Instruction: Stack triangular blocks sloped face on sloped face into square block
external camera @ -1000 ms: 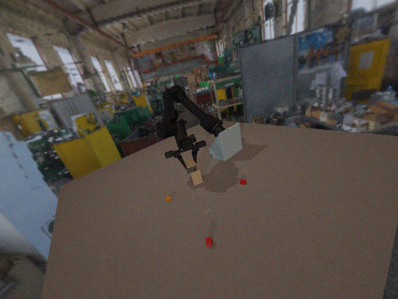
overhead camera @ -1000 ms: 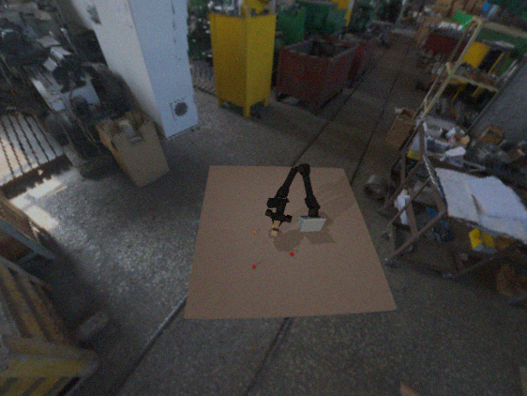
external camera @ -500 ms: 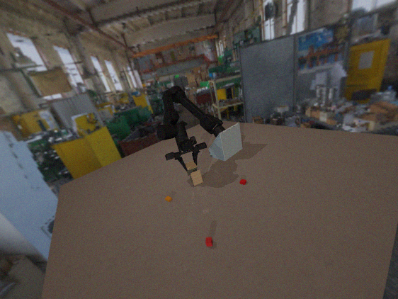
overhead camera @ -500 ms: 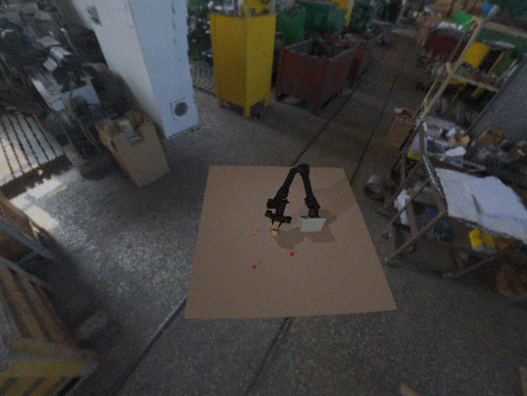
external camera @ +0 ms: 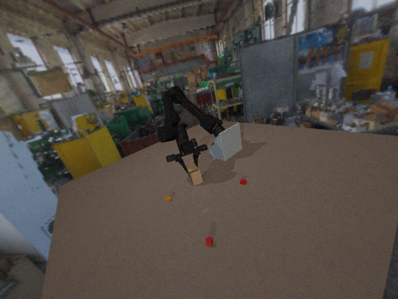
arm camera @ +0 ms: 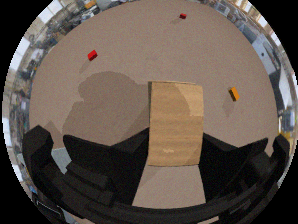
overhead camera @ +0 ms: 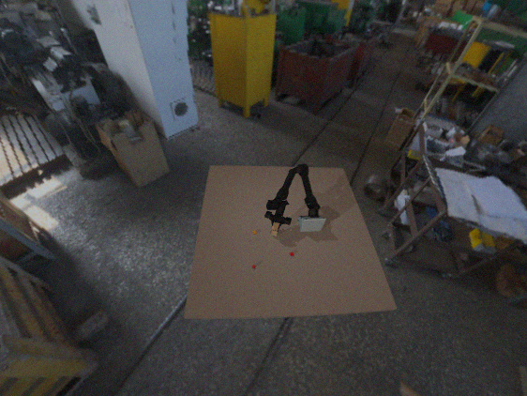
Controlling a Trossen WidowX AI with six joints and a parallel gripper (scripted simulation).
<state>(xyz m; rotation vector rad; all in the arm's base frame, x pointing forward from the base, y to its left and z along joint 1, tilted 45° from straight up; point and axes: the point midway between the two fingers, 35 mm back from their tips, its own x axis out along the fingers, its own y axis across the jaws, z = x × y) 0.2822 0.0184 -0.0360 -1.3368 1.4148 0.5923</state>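
My gripper tip is now 1 cm to the left of the tan wooden block and 1 cm below it. From my gripper tip the other things lie so: orange piece: 15 cm ahead, 4 cm below, 1 cm to the left.
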